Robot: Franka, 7 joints.
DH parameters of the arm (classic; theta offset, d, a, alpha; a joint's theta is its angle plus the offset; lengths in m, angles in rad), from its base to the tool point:
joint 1: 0 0.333 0 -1.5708
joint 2: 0 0 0 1.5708
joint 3: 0 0.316 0.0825 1.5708
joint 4: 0 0 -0.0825 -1.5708
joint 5: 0 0.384 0 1.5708
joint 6: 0 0 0.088 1.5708
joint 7: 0 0.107 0 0
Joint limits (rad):
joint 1: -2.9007..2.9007
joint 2: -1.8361..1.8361
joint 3: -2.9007..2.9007
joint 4: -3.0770..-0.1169
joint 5: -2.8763..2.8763
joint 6: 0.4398..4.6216
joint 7: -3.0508..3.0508
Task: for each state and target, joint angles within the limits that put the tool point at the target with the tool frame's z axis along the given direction. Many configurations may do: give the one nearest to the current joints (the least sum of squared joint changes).
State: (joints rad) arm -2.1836 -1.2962 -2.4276 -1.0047 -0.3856 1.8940 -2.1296
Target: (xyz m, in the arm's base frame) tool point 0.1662 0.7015 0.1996 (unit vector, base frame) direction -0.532 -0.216 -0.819
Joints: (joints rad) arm -2.3543 -1.1449 -2.3116 -1.1586 -0.2428 1.7209 -2.1296
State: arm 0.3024 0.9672 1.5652 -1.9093 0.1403 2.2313 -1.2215
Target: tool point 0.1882 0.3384 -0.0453 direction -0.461 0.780 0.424
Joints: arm -0.3851 1.6324 0.7260 -2.1630 0.8581 2.0753 -1.2215
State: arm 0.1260 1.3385 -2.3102 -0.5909 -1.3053 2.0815 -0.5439
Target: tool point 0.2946 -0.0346 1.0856 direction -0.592 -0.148 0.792
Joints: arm 0.6774 0.8940 -2.6757 -1.0673 -1.1399 2.3256 -0.5439
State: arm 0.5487 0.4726 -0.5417 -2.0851 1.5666 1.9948 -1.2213
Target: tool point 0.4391 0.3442 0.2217 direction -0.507 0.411 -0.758
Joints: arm 0.9629 0.4356 -0.3942 -2.0432 0.9275 1.9599 -1.2213
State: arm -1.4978 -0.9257 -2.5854 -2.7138 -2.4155 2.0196 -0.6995
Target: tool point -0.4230 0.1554 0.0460 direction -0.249 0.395 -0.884
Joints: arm -1.4436 -1.0520 -2.2458 -2.3160 -2.2006 2.2269 -0.6995
